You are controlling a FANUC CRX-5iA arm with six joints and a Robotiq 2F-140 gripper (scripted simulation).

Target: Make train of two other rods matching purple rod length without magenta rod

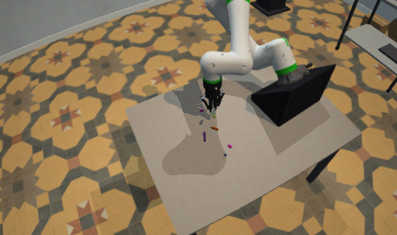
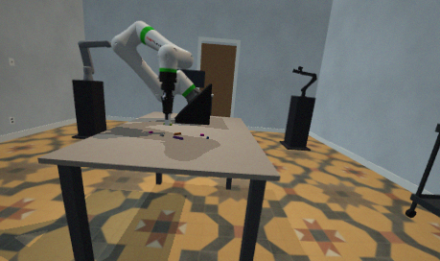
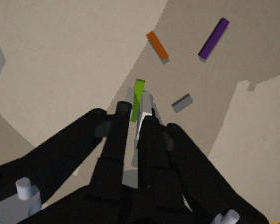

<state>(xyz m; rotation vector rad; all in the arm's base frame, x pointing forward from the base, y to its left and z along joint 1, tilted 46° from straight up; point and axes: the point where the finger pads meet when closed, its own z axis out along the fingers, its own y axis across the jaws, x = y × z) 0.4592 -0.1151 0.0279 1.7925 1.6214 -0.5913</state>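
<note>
The blue rod is 240 mm to the left of my hand, 80 mm below it and 60 mm ahead of it. Also, from my hand: grey rod (80 mm below, 70 mm ahead, 10 mm to the right); then lime rod (30 mm below); then orange rod (80 mm below, 60 mm to the left, 20 mm ahead).
</note>
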